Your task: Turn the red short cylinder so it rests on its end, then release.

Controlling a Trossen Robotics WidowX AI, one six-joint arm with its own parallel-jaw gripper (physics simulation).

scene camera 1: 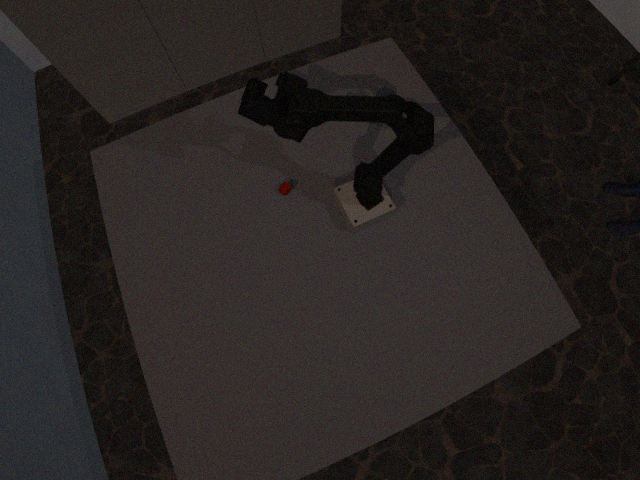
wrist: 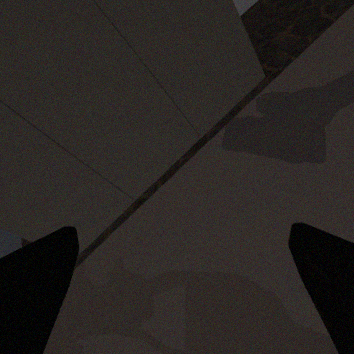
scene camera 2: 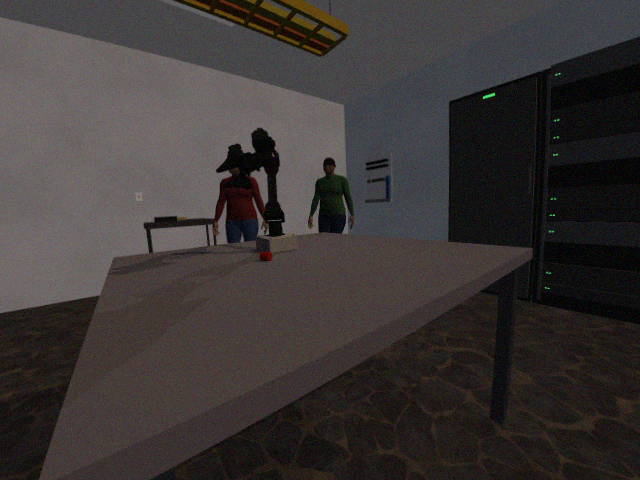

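Observation:
The red short cylinder (scene camera 1: pixel 284 188) (scene camera 2: pixel 265 256) is on the pale table (scene camera 1: pixel 310 320) (scene camera 2: pixel 289 304), near the arm's base. It seems to lie on its side, though it is small and dark in both scene views. It does not show in the wrist view. My gripper (scene camera 1: pixel 269 86) (wrist: pixel 185 236) is open, with its two black fingers wide apart and bare table between them in the wrist view. It is raised above the table, well apart from the cylinder, toward the table edge at the top of scene camera 1.
The arm's pale base block (scene camera 1: pixel 361 214) (scene camera 2: pixel 281 244) stands on the table close to the cylinder. Two standing people, in red (scene camera 2: pixel 241 197) and green (scene camera 2: pixel 331 196), are beyond the table. A side table (scene camera 2: pixel 186 222) and a dark server cabinet (scene camera 2: pixel 491 170) stand farther off.

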